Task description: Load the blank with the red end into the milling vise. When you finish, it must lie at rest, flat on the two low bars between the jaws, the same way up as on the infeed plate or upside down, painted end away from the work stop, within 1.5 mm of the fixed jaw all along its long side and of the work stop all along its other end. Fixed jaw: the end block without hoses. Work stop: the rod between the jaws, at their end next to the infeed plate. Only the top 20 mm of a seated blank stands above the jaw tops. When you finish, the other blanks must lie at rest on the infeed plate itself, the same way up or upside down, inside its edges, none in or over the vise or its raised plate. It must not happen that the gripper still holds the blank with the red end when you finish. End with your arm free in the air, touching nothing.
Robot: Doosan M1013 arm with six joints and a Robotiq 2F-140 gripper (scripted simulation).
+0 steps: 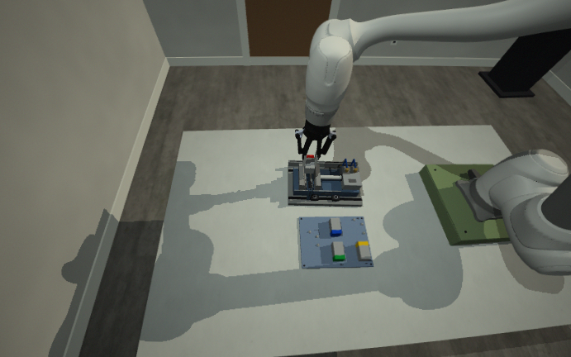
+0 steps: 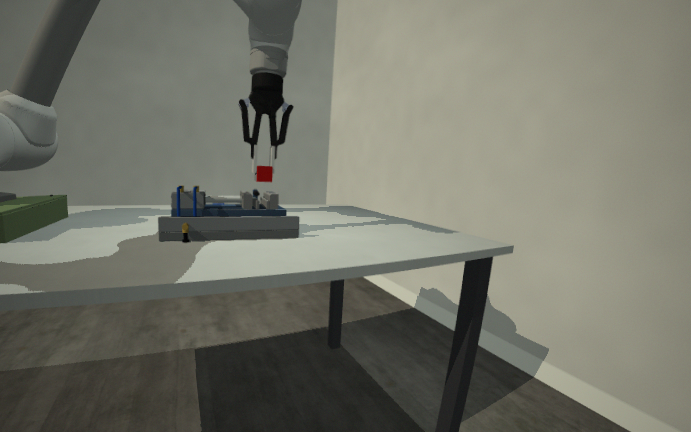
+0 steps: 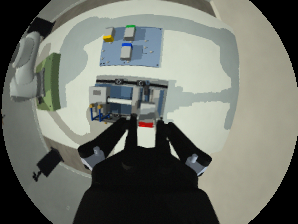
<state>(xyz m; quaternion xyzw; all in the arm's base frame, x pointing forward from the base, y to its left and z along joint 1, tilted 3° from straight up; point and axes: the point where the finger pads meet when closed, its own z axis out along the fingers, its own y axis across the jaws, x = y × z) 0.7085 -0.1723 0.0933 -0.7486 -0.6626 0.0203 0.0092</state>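
The red-ended blank lies 3 cm below my hand. Round my hand: blue-ended blank (21 cm to the left, 15 cm below, 8 cm behind); then hose block (17 cm behind, 10 cm below, 4 cm to the left); then vise (14 cm below, 7 cm behind, 2 cm to the left).
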